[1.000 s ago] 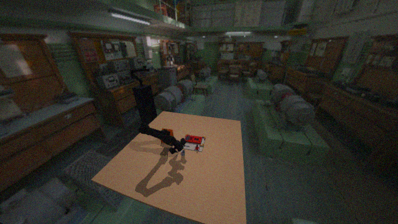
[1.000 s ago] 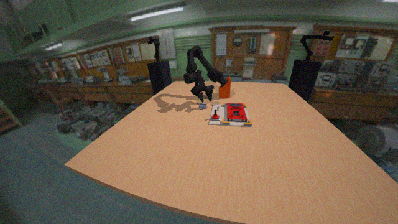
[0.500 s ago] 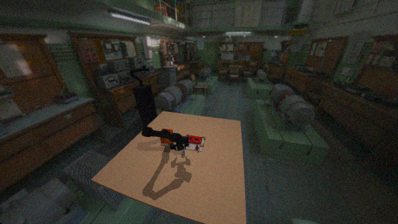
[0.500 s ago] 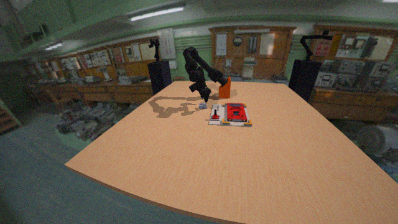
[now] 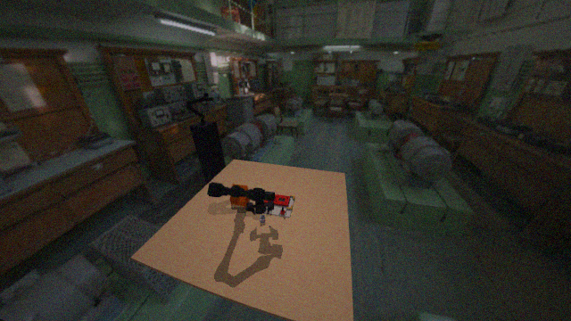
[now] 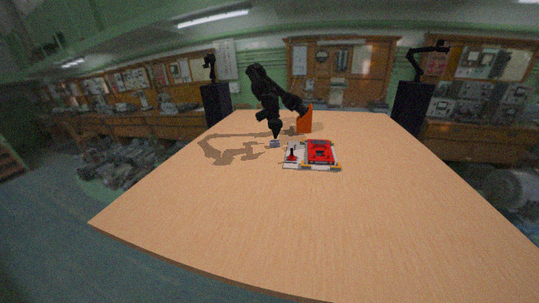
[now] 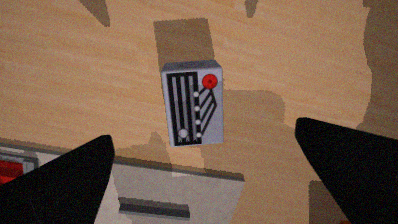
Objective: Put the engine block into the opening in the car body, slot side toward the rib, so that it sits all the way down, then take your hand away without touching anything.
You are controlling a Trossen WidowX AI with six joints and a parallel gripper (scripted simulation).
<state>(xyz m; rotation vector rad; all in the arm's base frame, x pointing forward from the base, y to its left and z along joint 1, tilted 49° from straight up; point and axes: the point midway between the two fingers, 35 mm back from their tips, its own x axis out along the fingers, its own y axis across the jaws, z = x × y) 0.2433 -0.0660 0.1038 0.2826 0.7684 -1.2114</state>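
Now: gripper tip 1 cm short of the grey engine block and 5 cm above it.
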